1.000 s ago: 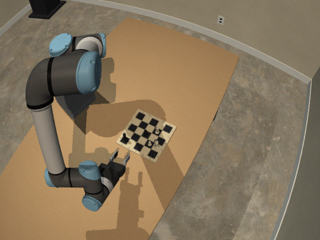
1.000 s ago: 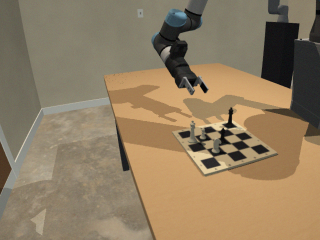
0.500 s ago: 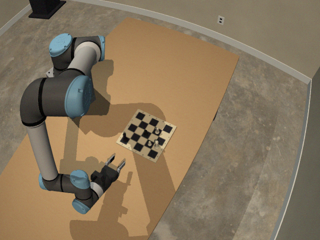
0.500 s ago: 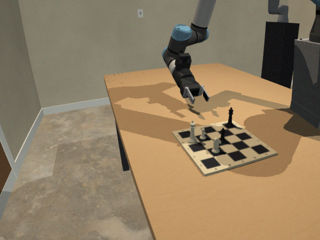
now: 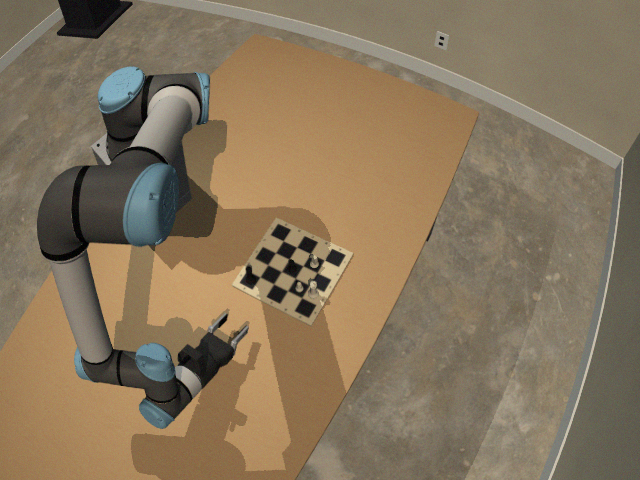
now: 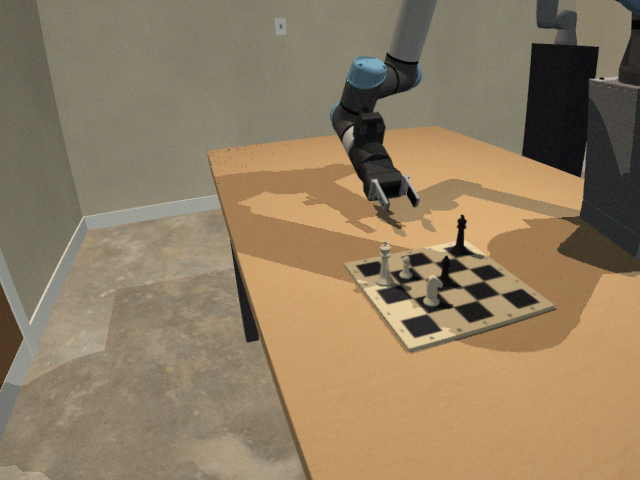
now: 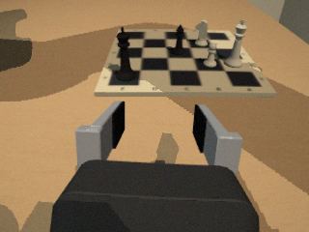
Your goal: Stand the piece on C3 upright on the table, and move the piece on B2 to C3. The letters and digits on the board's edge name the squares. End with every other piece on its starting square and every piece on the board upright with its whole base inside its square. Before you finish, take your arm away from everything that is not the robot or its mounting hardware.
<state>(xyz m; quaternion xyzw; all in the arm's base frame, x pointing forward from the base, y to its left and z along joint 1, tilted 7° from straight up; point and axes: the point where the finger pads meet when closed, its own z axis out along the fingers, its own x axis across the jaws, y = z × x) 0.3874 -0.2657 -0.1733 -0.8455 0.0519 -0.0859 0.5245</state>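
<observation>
Now: hand 21 cm to the right of the black pawn, 6 cm short of it and 3 cm above it. From my hand the other things lie so: white pawn (17 cm to the left, 10 cm ahead, 3 cm below); white king (17 cm to the left, 14 cm ahead, 2 cm below); black queen (15 cm to the left, 2 cm below, 2 cm behind).
</observation>
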